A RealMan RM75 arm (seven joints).
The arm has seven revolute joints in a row. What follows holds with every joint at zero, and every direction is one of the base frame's.
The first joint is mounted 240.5 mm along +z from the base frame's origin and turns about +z.
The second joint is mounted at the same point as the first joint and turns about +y.
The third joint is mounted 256 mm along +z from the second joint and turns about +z.
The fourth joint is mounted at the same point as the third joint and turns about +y.
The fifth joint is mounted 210 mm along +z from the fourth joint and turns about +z.
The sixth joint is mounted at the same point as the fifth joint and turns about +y.
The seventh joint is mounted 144 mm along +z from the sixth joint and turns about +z.
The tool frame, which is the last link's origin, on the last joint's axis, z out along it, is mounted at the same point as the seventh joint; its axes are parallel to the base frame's.
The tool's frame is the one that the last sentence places.
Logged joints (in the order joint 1, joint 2, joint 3, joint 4, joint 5, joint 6, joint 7), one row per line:
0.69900, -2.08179, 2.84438, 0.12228, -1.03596, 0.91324, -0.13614
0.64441, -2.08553, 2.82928, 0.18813, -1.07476, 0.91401, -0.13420
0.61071, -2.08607, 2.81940, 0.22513, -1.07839, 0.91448, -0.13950
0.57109, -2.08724, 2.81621, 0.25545, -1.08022, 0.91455, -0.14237
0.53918, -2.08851, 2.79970, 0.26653, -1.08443, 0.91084, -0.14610
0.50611, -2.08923, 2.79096, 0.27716, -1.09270, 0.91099, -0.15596
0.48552, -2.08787, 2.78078, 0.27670, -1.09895, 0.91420, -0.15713
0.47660, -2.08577, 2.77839, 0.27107, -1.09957, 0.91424, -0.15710
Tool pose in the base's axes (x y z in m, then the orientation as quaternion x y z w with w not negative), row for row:
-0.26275, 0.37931, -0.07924, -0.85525, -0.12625, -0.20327, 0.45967
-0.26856, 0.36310, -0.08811, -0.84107, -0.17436, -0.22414, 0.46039
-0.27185, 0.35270, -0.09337, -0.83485, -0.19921, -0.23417, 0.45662
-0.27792, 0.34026, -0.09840, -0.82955, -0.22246, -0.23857, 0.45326
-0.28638, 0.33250, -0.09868, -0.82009, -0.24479, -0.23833, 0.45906
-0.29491, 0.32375, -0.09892, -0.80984, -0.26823, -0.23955, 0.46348
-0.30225, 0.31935, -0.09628, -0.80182, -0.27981, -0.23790, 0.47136
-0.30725, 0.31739, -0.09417, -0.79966, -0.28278, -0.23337, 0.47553
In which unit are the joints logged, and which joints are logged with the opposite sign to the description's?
The joints are logged in radians. Opposite sign: joint 1.
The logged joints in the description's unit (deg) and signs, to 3 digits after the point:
-40.050, -119.278, 162.971, 7.006, -59.356, 52.325, -7.800
-36.922, -119.492, 162.106, 10.779, -61.579, 52.369, -7.689
-34.991, -119.523, 161.540, 12.899, -61.787, 52.396, -7.993
-32.721, -119.590, 161.357, 14.636, -61.892, 52.400, -8.157
-30.893, -119.663, 160.411, 15.271, -62.133, 52.187, -8.371
-28.998, -119.704, 159.910, 15.880, -62.607, 52.196, -8.936
-27.818, -119.626, 159.327, 15.854, -62.965, 52.380, -9.003
-27.307, -119.506, 159.190, 15.531, -63.001, 52.382, -9.001

